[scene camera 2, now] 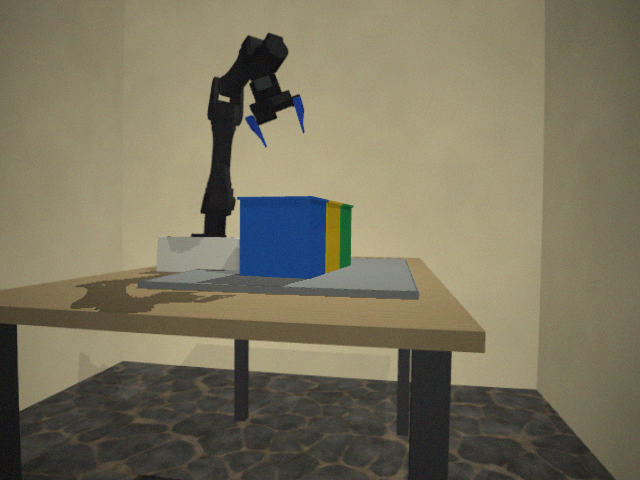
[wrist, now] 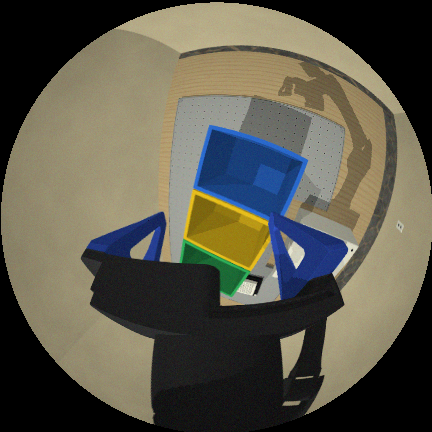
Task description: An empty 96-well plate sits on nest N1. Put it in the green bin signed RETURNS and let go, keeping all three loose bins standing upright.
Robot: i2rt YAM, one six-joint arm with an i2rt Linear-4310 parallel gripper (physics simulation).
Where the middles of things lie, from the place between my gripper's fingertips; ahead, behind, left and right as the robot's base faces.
Right now the blue bin [scene camera 2: 285,236] is 2 cm to the right of my hand and 23 cm below it. From my hand the other things lie so: green bin [scene camera 2: 345,210] 6 cm ahead, 24 cm to the left, 23 cm below; yellow bin [scene camera 2: 332,208] 3 cm ahead, 11 cm to the left, 23 cm below.
